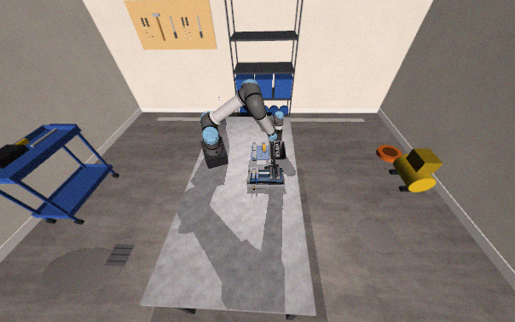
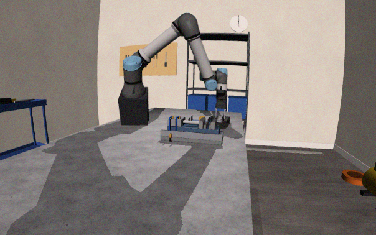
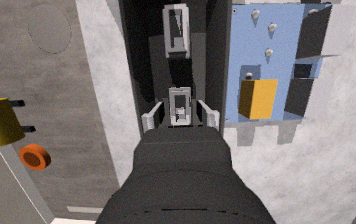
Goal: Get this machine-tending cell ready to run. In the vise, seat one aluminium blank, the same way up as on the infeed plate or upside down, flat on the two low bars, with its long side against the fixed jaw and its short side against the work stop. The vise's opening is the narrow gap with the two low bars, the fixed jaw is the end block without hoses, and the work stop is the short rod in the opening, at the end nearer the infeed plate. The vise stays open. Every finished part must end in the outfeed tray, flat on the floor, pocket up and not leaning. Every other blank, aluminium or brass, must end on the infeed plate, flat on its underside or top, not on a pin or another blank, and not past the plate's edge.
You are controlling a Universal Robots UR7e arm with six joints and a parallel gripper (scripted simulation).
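Right now my hand is 12 cm past the brass blank, 2 cm to the left of it and 3 cm above it. Also, from my hand: vise: 8 cm behind, 38 cm to the right, 2 cm below.
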